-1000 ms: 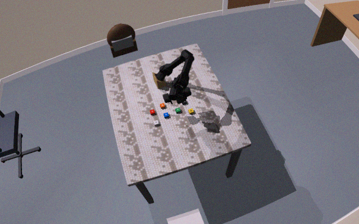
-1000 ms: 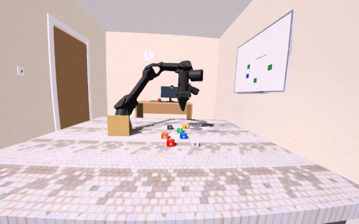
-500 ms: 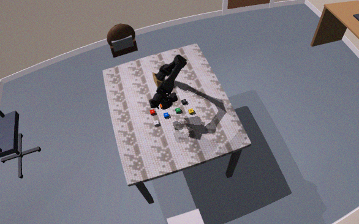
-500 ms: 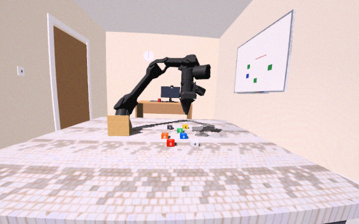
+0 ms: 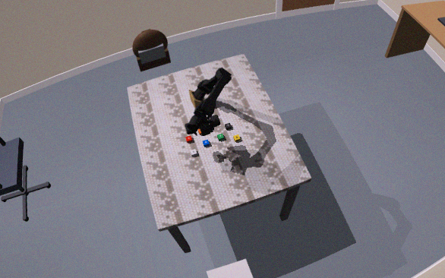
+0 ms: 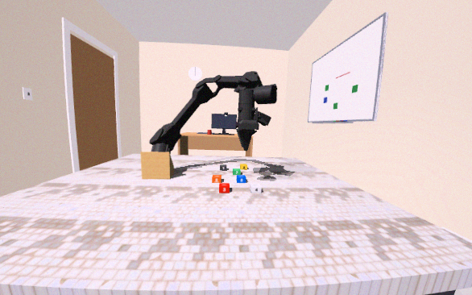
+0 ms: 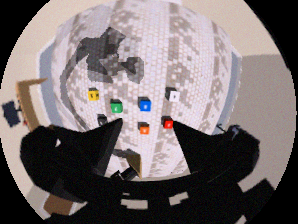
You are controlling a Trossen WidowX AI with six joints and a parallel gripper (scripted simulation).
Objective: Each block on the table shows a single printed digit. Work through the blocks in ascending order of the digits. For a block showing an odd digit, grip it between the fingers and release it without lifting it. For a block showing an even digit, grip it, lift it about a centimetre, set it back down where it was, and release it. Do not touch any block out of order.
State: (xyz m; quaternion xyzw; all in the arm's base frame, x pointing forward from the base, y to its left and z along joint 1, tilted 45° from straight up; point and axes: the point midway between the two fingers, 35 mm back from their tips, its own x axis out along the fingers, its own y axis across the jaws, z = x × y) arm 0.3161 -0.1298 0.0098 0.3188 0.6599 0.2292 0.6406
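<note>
The black block is 170 mm to the left of my gripper tip, 110 mm below it and 60 mm behind it. Round my gripper tip: green block: 110 mm below, 100 mm to the left, 10 mm behind; white block: 110 mm below, 90 mm to the right, 20 mm ahead; blue block: 110 mm below, 10 mm behind.
</note>
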